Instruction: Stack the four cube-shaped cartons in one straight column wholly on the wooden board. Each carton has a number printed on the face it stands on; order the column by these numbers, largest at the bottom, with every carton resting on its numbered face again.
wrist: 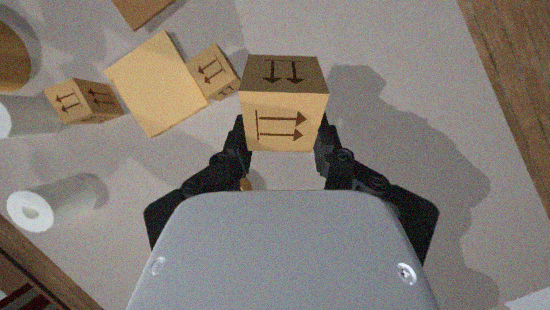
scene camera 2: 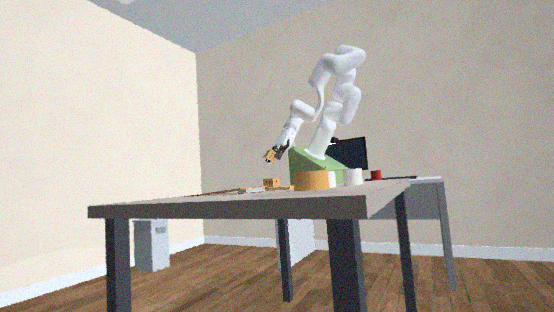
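Pixels of known places: gripper, fingertip midpoint: [wrist: 281,126] [scene camera 2: 273,158]; arm's base at its link origin: [scene camera 2: 314,155].
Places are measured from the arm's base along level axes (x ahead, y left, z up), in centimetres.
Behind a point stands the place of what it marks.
Note:
My gripper [scene camera 2: 276,153] @(y -11.5, x 28.3, z -2.1 cm) [wrist: 281,126] @(y -11.5, x 28.3, z -2.1 cm) is shut on a tan cube-shaped carton [scene camera 2: 270,156] @(y -11.2, x 32.1, z -1.1 cm) [wrist: 283,120] @(y -11.9, x 28.6, z 1.2 cm). It holds the carton tilted, well above the table. Two faces with dark double arrows show in the wrist view; a dark mark on it in the scene view is too small to read. A second carton [wrist: 215,72] @(y -8.3, x 39.0, z -11.8 cm) is by the right corner of a pale square board [wrist: 156,84] @(y 1.1, x 44.9, z -15.6 cm). A third carton [wrist: 82,101] @(y 9.5, x 47.3, z -11.8 cm) is by the board's left side. In the scene view one carton [scene camera 2: 271,183] @(y -6.3, x 42.1, z -14.0 cm) shows on the table. The fourth carton cannot be made out.
A larger brown panel [wrist: 142,10] @(y -4.7, x 52.7, z -14.9 cm) shows at the wrist view's top edge. A round orange container [scene camera 2: 311,180] @(y 21.9, x 69.5, z -13.8 cm) [wrist: 11,57] @(y 16.0, x 60.3, z -14.9 cm) and white cylinders [scene camera 2: 354,176] @(y 29.7, x 43.6, z -13.6 cm) [wrist: 30,211] @(y 29.6, x 40.8, z -11.4 cm) [wrist: 3,120] @(y 20.4, x 52.0, z -11.3 cm) stand on the table [scene camera 2: 225,209] @(y 12.4, x 99.6, z -18.7 cm). The green arm base [scene camera 2: 305,164] @(y -1.3, x 12.0, z -5.4 cm) and a red cup [scene camera 2: 376,175] are farther back.

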